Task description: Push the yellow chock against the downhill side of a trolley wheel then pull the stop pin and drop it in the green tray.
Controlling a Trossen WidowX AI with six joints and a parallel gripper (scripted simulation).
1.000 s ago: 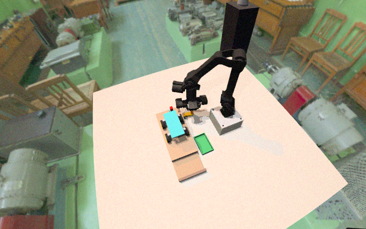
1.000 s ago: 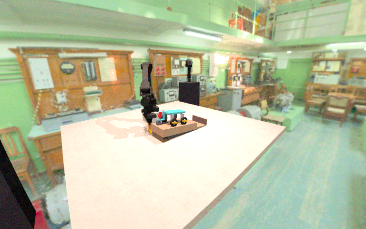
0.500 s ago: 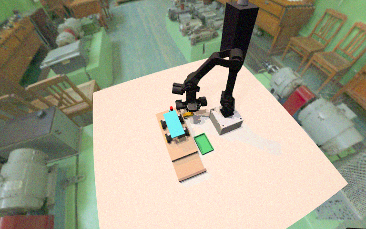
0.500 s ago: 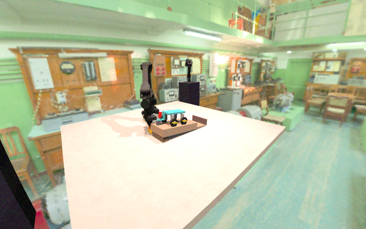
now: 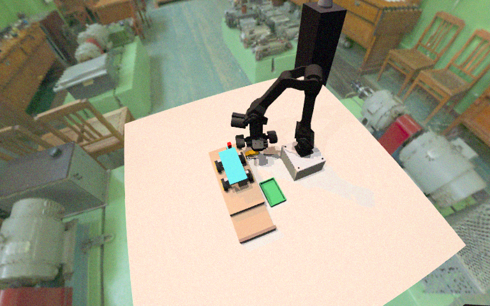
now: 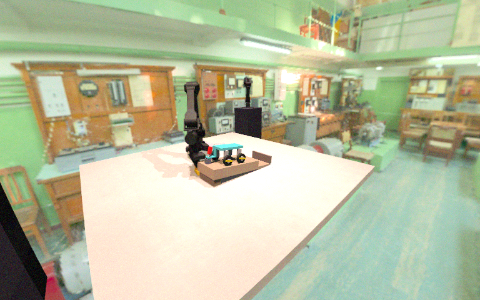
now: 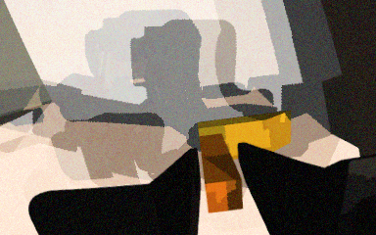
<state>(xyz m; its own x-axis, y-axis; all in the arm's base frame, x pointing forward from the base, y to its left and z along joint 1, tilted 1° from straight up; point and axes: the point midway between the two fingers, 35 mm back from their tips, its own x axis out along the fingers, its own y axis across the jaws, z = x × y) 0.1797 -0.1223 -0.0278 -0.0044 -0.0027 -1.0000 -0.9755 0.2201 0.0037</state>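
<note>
Right now my gripper tip is 220 mm to the right of the green tray, 40 mm above it and 20 mm short of it. Round my gripper tip: yellow chock: 20 mm ahead, 10 mm below; stop pin: 130 mm ahead, 100 mm above, 10 mm to the left; brown ramp: 150 mm ahead, 120 mm to the left, 20 mm above.
</note>
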